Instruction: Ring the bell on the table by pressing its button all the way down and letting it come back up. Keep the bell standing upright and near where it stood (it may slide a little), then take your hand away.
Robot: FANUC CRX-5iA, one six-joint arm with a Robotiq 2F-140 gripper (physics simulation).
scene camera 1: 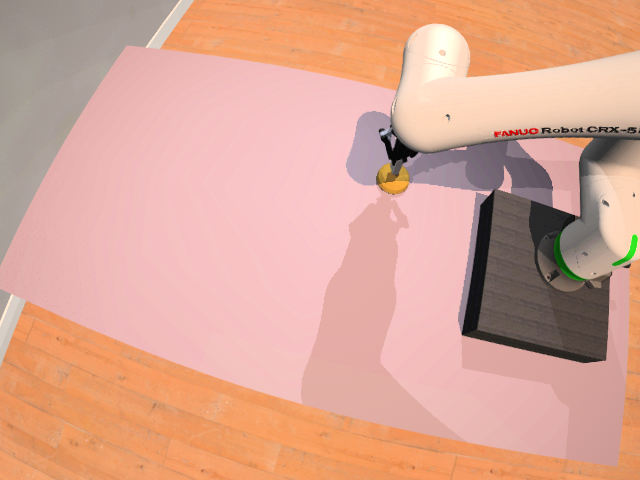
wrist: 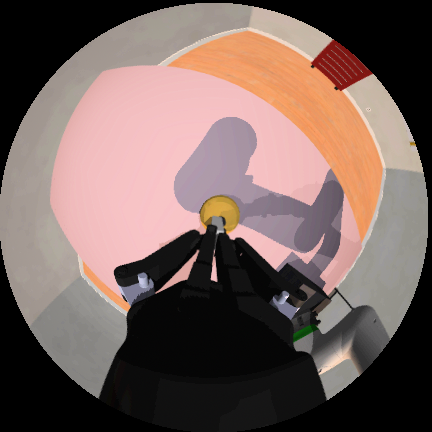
Labels:
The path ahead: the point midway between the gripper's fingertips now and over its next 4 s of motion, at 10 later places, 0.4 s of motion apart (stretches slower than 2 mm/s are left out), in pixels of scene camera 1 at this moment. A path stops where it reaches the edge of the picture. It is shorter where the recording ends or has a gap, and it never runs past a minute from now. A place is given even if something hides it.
My gripper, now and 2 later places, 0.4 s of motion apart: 394, 169; 398, 156; 403, 142

